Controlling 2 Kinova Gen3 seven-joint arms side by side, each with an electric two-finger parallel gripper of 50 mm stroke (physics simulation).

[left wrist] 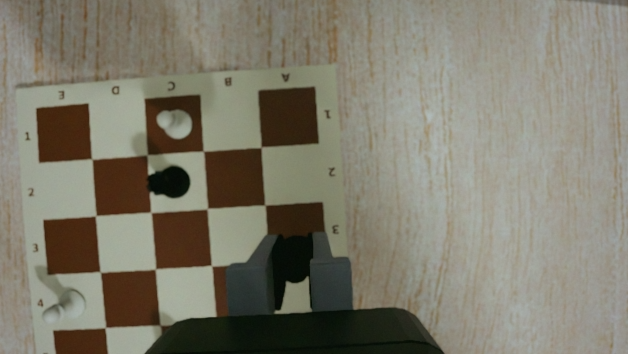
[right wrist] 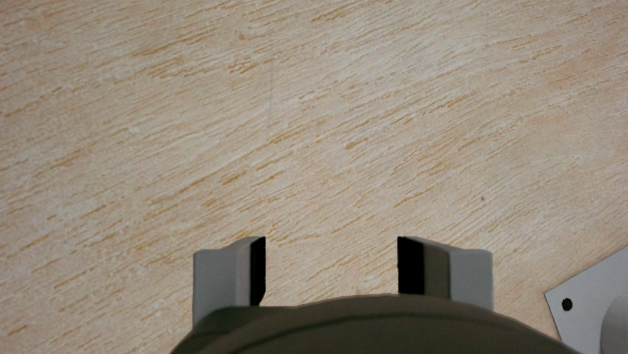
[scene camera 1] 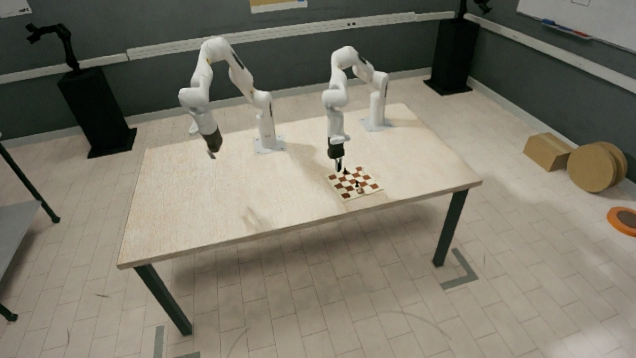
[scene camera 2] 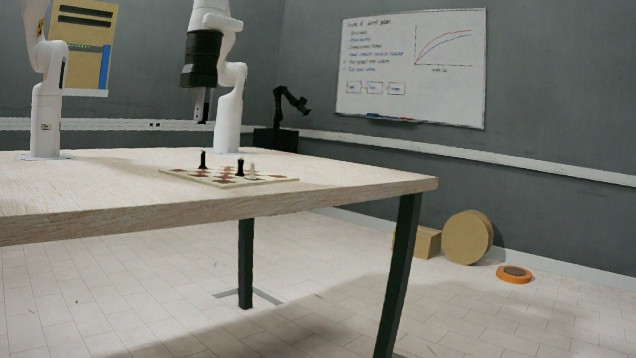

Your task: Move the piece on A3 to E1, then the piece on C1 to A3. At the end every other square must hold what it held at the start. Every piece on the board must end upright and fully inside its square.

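Frame: origin at the left arm's base, x down, y right, z back, level; metres.
Where they show: left gripper, between the fingertips: (left wrist: 296,259) (scene camera 1: 338,169) (scene camera 2: 201,120); right gripper, between the fingertips: (right wrist: 331,265) (scene camera 1: 215,153); left arm's base, origin of its link: (scene camera 1: 376,123) (scene camera 2: 226,152); right arm's base, origin of its link: (scene camera 1: 269,144) (scene camera 2: 45,156).
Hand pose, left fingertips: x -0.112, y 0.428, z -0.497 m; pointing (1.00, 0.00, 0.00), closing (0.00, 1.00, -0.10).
Observation:
Each offset is from my left fingertips to the top centre of the thing. "*": to the spot under its first point. Level surfaces: height alone.
My left gripper (scene camera 1: 339,167) (scene camera 2: 202,119) (left wrist: 296,259) is shut on a black piece @[dx -0.025, dy +0.000, dz +0.000 m] (left wrist: 298,260), raised above the chessboard @[dx +0.106, dy -0.079, dz +0.011 m] (left wrist: 331,145) (scene camera 2: 225,186) near A3. The piece's type is unclear. The visible part of square A3 @[* dx +0.106, dy -0.004, dz -0.007 m] (left wrist: 295,217) shows bare brown. A white pawn @[dx +0.075, dy -0.084, dz -0.065 m] (left wrist: 178,124) (scene camera 2: 252,172) stands upright on C1. Square E1 @[* dx +0.106, dy -0.163, dz -0.057 m] (left wrist: 64,132) is bare brown. A black rook @[dx +0.073, dy -0.085, dz -0.027 m] (left wrist: 172,182) (scene camera 2: 240,168) stands upright on C2. My right gripper (scene camera 1: 212,155) (right wrist: 331,265) is open and empty, above the table at the picture's left, away from the board.
A white piece @[dx +0.075, dy -0.153, dz +0.059 m] (left wrist: 72,303) stands on E4. Another black piece @[dx +0.067, dy -0.067, dz +0.091 m] (scene camera 2: 202,160) (scene camera 1: 345,171) stands at the board's far side; its square is unclear and the left wrist view hides it. The board lies near the table's @[dx +0.113 m] (scene camera 1: 300,200) front edge. The right arm's mounting plate @[* dx +0.111, dy +0.338, dz +0.465 m] (right wrist: 580,285) is at lower right.

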